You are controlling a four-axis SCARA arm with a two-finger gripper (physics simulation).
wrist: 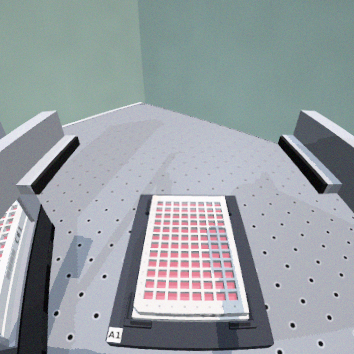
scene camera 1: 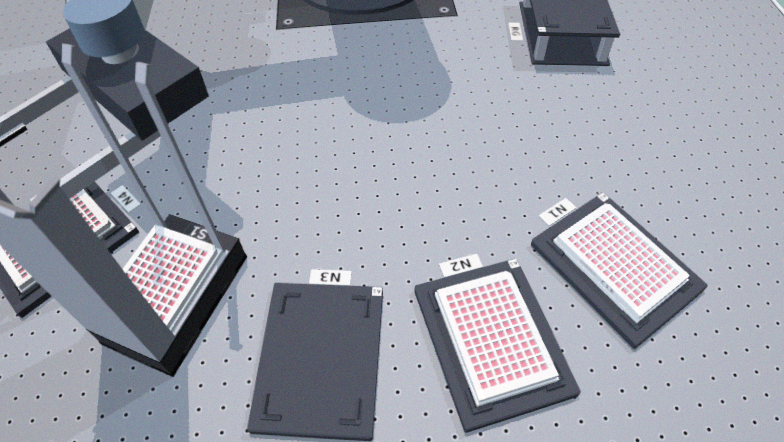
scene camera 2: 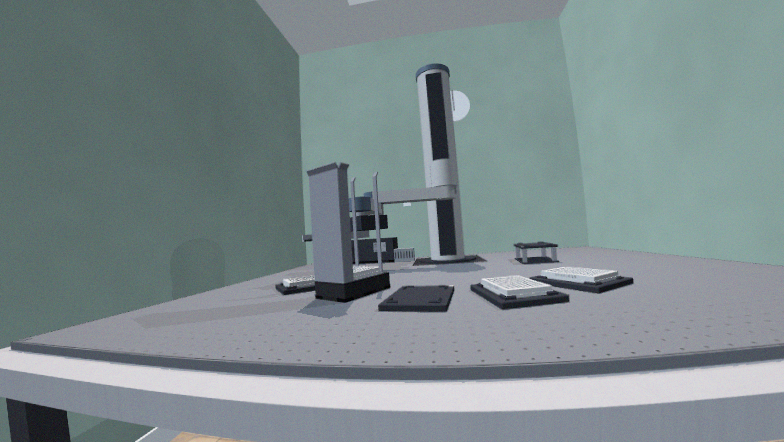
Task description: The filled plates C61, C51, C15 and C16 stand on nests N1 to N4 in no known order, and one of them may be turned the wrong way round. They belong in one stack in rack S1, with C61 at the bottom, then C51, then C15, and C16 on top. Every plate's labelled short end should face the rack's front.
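Where they show: gripper, fingertip midpoint: [wrist: 178,124] [scene camera 1: 7,172] [scene camera 2: 309,237]; arm's base, link origin: [scene camera 2: 448,262].
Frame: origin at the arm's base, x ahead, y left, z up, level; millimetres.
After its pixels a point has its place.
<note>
My gripper [wrist: 178,124] @[x 547, y -396, z 152 mm] is open and empty, above and short of a filled plate [wrist: 190,250] @[x 537, y -401, z 39 mm] [scene camera 1: 90,211] @[x 517, y -363, z 39 mm] on nest N4 [wrist: 175,337] @[x 503, y -345, z 25 mm] [scene camera 1: 118,236] @[x 548, y -327, z 25 mm]. No label is readable on that plate's near end. Rack S1 [scene camera 1: 71,263] @[x 724, y -242, z 236 mm] [scene camera 2: 329,225] @[x 710, y -272, z 175 mm] [wrist: 37,280] @[x 611, y -290, z 34 mm] holds a filled plate [scene camera 1: 170,269] @[x 630, y -238, z 69 mm] low down; the marking on its side is too small to read. Nest N3 [scene camera 1: 318,351] @[x 716, y -89, z 25 mm] [scene camera 2: 417,298] @[x 756, y -92, z 25 mm] is bare. A filled plate [scene camera 1: 496,334] @[x 722, y 92, z 38 mm] [scene camera 2: 516,285] @[x 750, y 89, z 39 mm] lies on nest N2 [scene camera 1: 425,296] @[x 664, y 28, z 25 mm], another plate [scene camera 1: 620,260] @[x 649, y 249, z 34 mm] [scene camera 2: 579,273] @[x 672, y 242, z 39 mm] on nest N1 [scene camera 1: 694,285] @[x 685, y 327, z 25 mm]. Their labels are unreadable.
The rack's grey wall partly hides nest N4 in scene camera 1, and its two thin posts [scene camera 1: 181,153] @[x 409, y -271, z 13 mm] [scene camera 2: 376,219] @[x 602, y -191, z 186 mm] rise near the gripper body. A raised stand [scene camera 1: 573,21] @[x 265, y 299, z 73 mm] [scene camera 2: 535,245] @[x 275, y 293, z 73 mm] labelled RG is at the back right. The arm's column [scene camera 2: 439,120] @[x 77, y 8, z 626 mm] stands at the back.
</note>
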